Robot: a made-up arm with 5 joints.
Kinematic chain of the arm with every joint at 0, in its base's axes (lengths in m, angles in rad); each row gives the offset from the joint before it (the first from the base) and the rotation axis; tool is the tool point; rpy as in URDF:
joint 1: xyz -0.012 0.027 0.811 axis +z
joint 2: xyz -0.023 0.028 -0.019 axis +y
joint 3: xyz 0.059 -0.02 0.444 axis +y
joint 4: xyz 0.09 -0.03 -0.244 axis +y
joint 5: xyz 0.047 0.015 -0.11 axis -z
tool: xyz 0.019 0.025 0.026 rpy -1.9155 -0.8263 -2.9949
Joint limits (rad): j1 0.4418..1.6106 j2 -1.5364..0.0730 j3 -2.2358..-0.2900 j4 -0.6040..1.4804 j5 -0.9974..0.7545
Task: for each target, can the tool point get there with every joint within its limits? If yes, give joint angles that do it. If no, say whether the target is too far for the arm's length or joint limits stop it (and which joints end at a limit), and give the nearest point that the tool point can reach.
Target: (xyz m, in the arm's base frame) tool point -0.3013 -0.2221 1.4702
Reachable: yes | joints 0.7371 -0.9438 -1.9515 0.4186 0.3463
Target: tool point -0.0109 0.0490 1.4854
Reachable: yes | joints 1.2408 -0.5310 -1.7960 1.0515 0.4898
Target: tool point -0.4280 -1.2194 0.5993
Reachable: no: too far | nearest point -0.2609 -0.7188 0.9643 | short by 0.642 m
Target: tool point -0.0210 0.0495 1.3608
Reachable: yes | joints 0.5433 -0.7649 -1.0265 0.0432 -0.4760
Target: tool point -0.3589 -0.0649 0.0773
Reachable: no: joint limits stop it (at a limit: joint 1, joint 2, joint 3, joint 4, joint 5) | nearest point -0.1923 -0.0333 0.9483 | short by 0.887 m
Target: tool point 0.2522 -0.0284 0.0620
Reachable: no: joint limits stop it (at a limit: joint 1, joint 2, joint 3, joint 5) | nearest point 0.1781 0.1149 0.8970 | short by 0.850 m
